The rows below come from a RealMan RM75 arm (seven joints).
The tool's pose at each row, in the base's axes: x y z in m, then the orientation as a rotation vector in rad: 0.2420 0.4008 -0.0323 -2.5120 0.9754 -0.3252; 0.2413 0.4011 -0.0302 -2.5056 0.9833 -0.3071; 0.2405 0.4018 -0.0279 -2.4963 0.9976 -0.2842; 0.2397 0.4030 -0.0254 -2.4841 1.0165 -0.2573; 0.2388 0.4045 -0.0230 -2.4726 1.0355 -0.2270; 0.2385 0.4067 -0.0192 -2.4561 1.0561 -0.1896; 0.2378 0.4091 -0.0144 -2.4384 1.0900 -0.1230; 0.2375 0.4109 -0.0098 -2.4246 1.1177 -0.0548; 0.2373 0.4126 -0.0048 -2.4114 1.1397 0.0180; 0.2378 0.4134 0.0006 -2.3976 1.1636 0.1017; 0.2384 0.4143 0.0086 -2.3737 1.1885 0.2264; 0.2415 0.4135 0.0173 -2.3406 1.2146 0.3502
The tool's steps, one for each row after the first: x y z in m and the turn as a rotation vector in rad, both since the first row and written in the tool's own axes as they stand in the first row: -0.0006 -0.0008 -0.0020 -0.0002 -0.0116 0.0101; -0.0015 -0.0018 -0.0041 -0.0012 -0.0254 0.0259; -0.0027 -0.0033 -0.0063 -0.0024 -0.0412 0.0462; -0.0043 -0.0049 -0.0082 -0.0052 -0.0591 0.0670; -0.0058 -0.0080 -0.0110 -0.0062 -0.0823 0.0917; -0.0076 -0.0114 -0.0148 -0.0184 -0.1216 0.1297; -0.0088 -0.0145 -0.0184 -0.0335 -0.1624 0.1626; -0.0098 -0.0179 -0.0224 -0.0497 -0.2073 0.1925; -0.0096 -0.0212 -0.0268 -0.0710 -0.2583 0.2253; -0.0093 -0.0259 -0.0333 -0.0998 -0.3371 0.2686; -0.0059 -0.0312 -0.0401 -0.1263 -0.4158 0.3157
